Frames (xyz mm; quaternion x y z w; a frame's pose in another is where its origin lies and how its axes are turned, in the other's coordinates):
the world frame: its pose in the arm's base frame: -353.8 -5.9 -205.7 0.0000 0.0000 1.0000 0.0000
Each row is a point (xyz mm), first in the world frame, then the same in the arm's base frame.
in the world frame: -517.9 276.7 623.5
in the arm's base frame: 164.1 -282.6 417.8
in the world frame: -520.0 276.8 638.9
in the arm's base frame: 166.2 -282.7 433.2
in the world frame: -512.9 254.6 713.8
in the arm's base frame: 159.1 -260.5 508.1
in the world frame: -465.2 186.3 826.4
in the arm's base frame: 111.4 -192.2 620.7
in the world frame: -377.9 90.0 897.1
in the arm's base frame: 24.1 -95.9 691.4
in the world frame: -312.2 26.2 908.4
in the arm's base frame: -41.6 -32.1 702.7
